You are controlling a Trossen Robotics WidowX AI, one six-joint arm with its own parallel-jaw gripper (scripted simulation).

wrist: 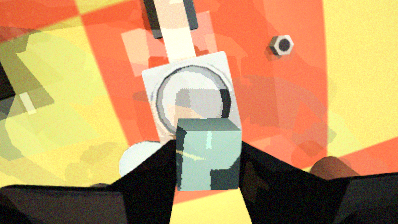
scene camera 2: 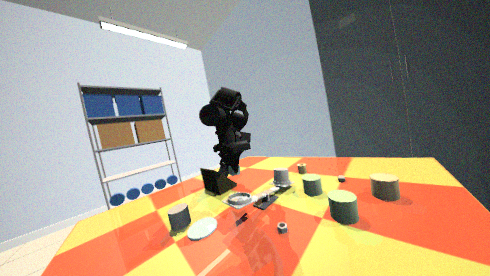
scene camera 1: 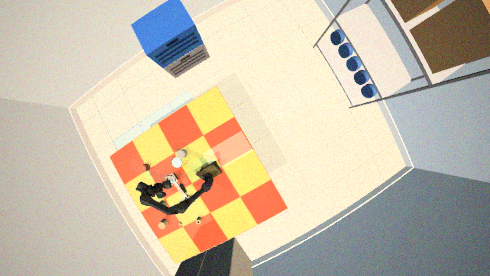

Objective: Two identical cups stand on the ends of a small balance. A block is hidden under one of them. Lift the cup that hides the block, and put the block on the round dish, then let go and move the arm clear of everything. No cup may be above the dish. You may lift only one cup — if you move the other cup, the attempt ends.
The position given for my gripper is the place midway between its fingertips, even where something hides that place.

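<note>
Scene camera 1 does not show the pale green block, since it is hidden there by my gripper. I can see my gripper (scene camera 2: pixel 234 171) and a tan cylinder (scene camera 2: pixel 384 186). From the wrist I see my gripper (wrist: pixel 204 146) again, carrying the pale green block (wrist: pixel 208 150), and there is a round pale dish (wrist: pixel 139 151) as well. The tan cylinder is out of frame in the wrist view.
</note>
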